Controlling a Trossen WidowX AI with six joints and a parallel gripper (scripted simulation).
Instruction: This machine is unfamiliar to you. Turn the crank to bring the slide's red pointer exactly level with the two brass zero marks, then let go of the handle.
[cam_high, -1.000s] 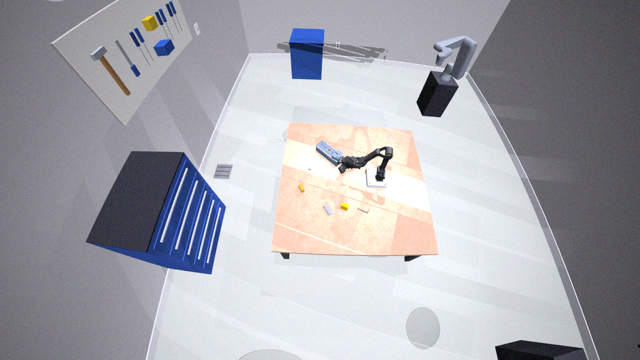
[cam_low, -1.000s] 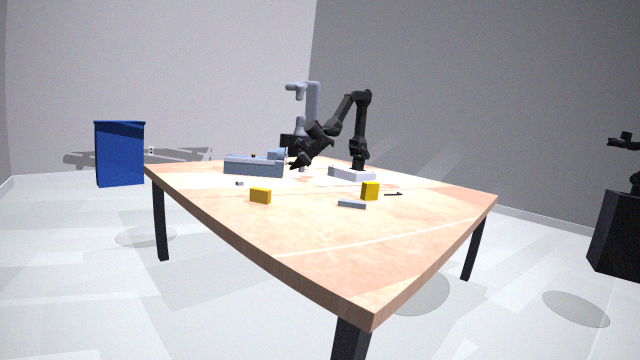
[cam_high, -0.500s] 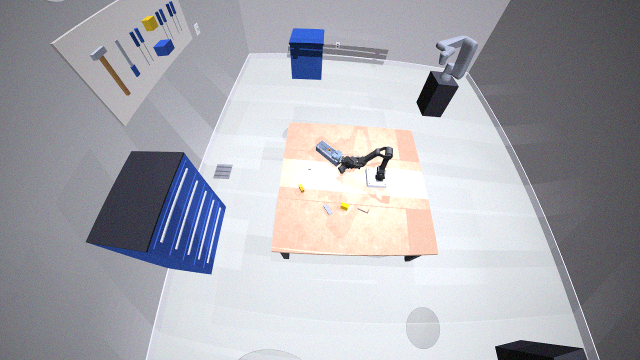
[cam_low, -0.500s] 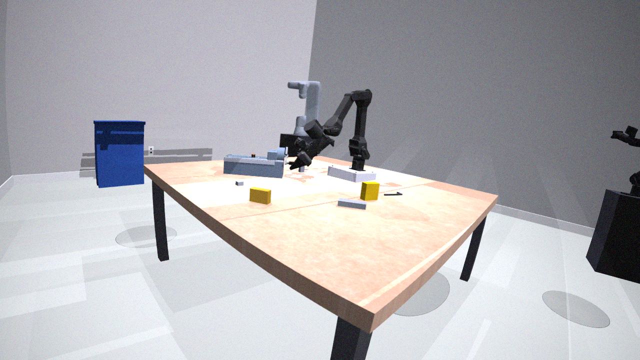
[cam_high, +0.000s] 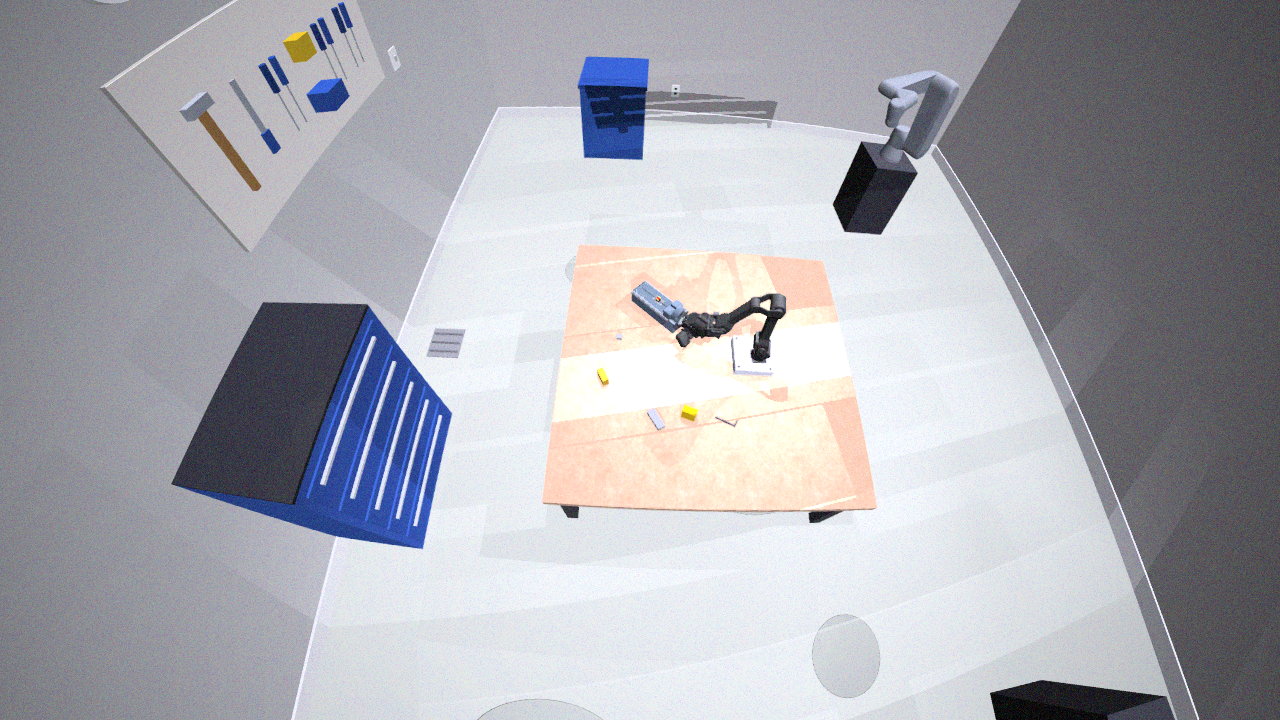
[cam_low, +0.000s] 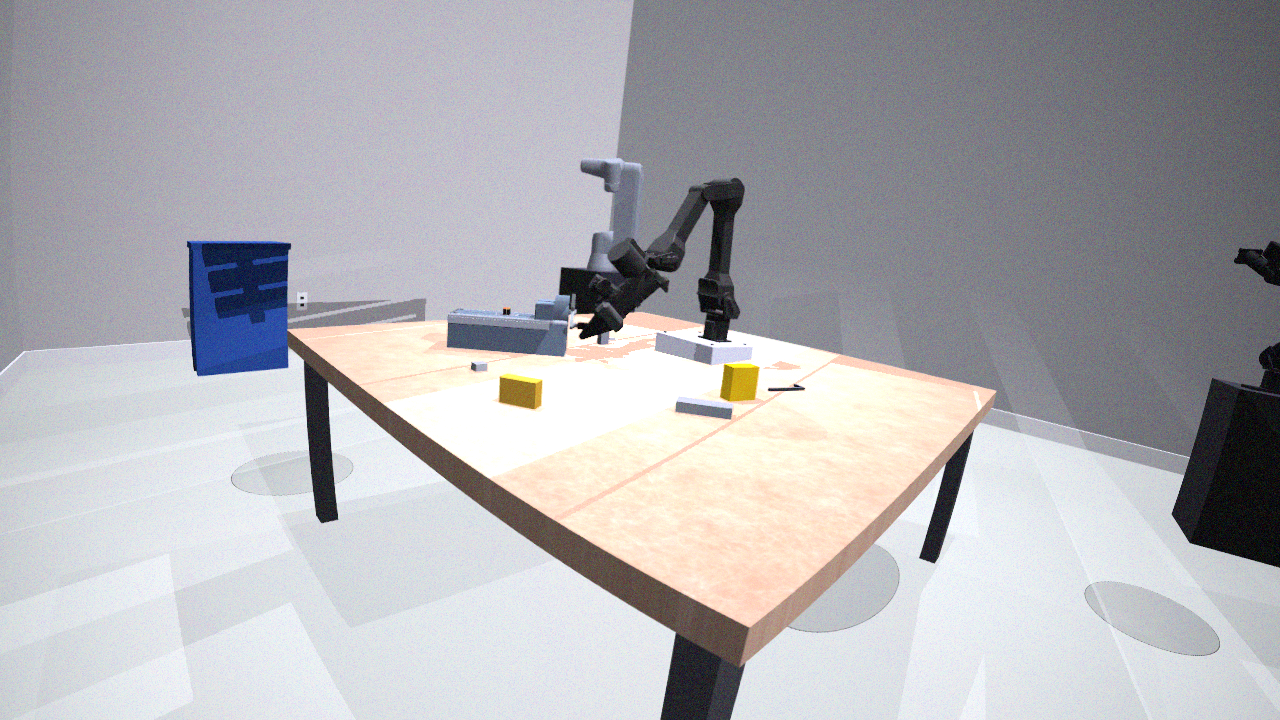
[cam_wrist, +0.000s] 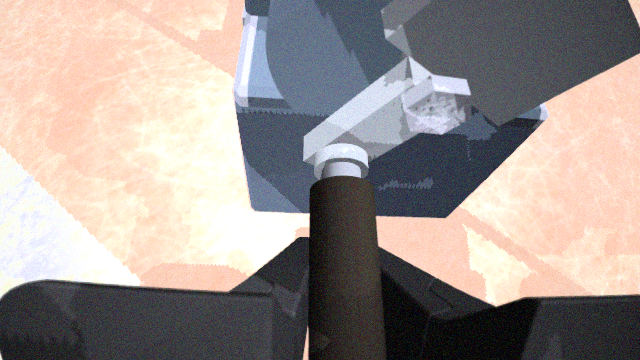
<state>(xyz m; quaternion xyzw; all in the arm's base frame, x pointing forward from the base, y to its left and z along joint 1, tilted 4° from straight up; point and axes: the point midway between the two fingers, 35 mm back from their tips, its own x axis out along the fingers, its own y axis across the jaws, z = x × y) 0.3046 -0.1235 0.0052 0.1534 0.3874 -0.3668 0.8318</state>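
Right now the crank is 4 cm above my gripper tip. From my gripper tip the other things lie so: red pointer (13 cm to the right, 11 cm ahead, 4 cm above); then grey cube (28 cm ahead, 3 cm below, 2 cm to the left); then dark brown handle (3 cm above, 1 cm to the left, 1 cm behind).
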